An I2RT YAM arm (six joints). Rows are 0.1 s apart.
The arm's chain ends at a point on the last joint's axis. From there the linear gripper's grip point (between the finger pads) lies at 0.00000 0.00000 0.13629 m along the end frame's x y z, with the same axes.
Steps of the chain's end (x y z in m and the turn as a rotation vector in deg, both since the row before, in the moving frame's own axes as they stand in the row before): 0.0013, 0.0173, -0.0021, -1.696, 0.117, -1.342; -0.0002, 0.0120, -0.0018, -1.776, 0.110, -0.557; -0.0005, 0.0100, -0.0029, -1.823, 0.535, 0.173; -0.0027, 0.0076, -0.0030, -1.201, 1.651, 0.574
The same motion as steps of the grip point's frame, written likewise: 0.0016, 0.0213, -0.0022, -1.696, 0.117, -1.342; 0.0001, 0.0162, -0.0019, -1.776, 0.110, -0.557; 0.0008, 0.0143, -0.0030, -1.823, 0.535, 0.173; 0.0012, 0.0105, -0.0031, -1.201, 1.651, 0.574
